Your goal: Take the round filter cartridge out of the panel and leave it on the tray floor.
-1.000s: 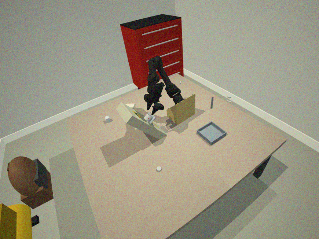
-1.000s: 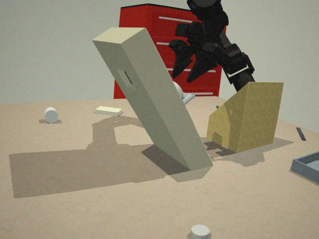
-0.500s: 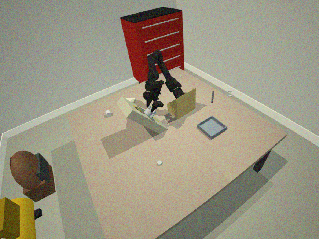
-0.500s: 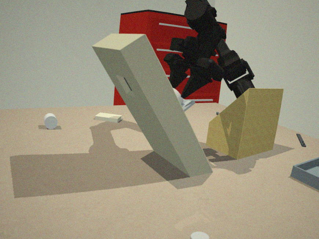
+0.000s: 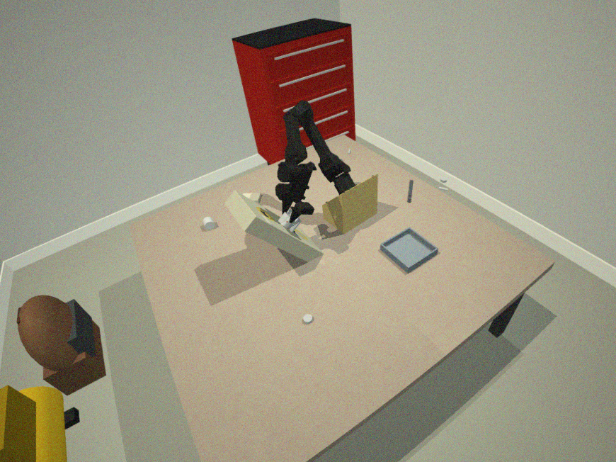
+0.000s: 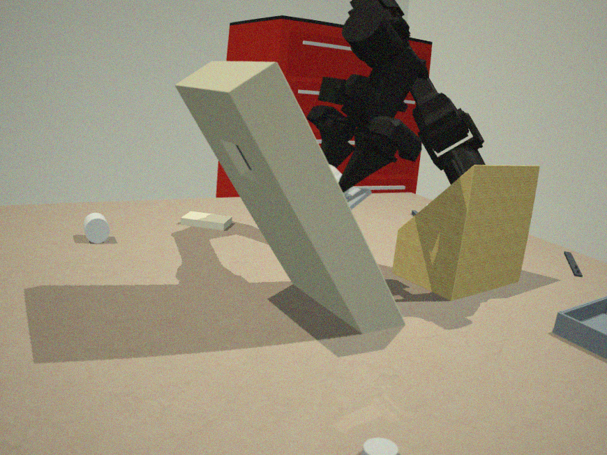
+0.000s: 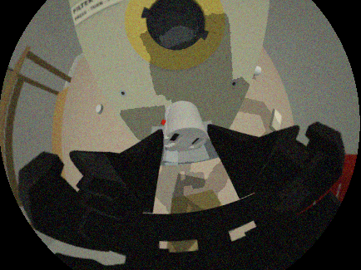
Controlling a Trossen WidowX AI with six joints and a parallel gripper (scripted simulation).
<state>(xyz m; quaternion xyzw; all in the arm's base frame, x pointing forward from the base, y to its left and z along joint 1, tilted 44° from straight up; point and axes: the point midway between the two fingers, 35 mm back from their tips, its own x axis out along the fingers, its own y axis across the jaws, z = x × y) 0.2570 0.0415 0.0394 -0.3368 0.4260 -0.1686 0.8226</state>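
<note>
Now: gripper tip 30 mm above the pale bracket and 10 mm past it. From my gripper tip the other things lie so: service panel: 40 mm ahead, 20 mm below; round white filter cartridge: right at my gripper tip; small beige block: 430 mm to the right, 160 mm below.
</note>
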